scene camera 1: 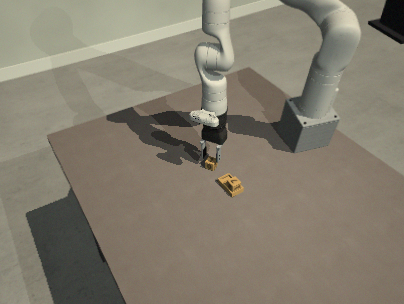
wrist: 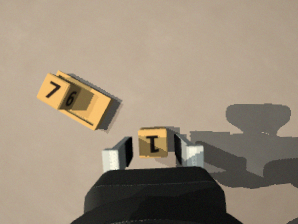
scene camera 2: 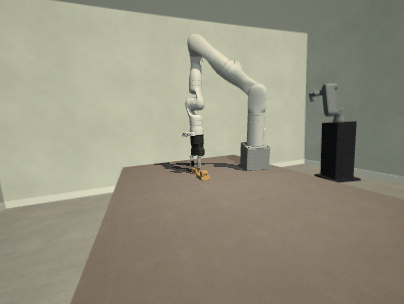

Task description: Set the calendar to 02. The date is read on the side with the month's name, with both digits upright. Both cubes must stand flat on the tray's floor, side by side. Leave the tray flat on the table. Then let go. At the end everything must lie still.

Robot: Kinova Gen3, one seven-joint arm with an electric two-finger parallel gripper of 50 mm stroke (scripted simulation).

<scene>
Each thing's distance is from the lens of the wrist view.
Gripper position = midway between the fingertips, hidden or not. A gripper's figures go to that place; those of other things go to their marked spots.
gripper (wrist: 153, 145): 0.18 m
tray (wrist: 91, 106): 0.22 m
</scene>
